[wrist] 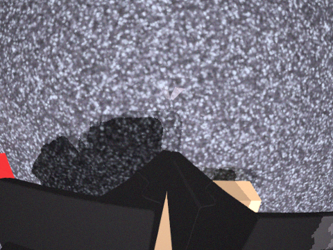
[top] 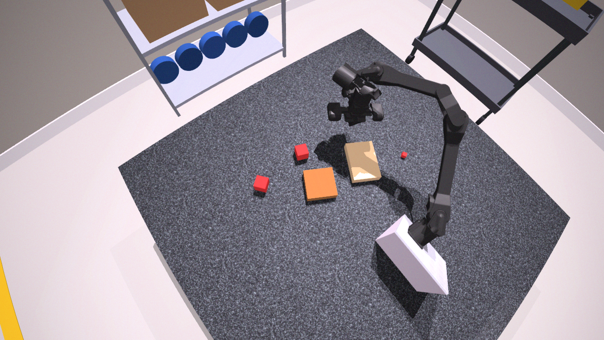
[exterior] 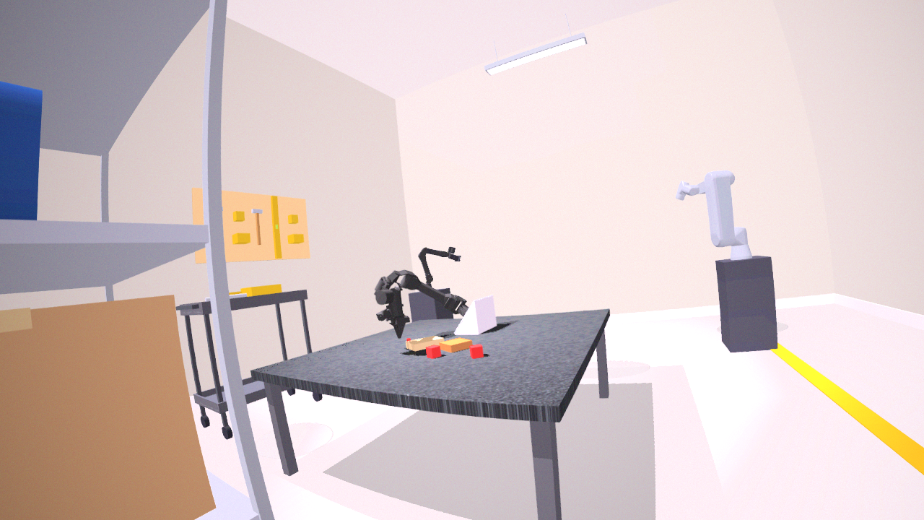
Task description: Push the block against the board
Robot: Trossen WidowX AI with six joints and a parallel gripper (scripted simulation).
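The tan board lies 120 mm behind my gripper tip, 40 mm to the left of it and 50 mm below it. Round my gripper tip: orange square block: 100 mm behind, 220 mm to the left, 50 mm below; then tiny red cube: 200 mm behind, 120 mm to the right, 60 mm below.
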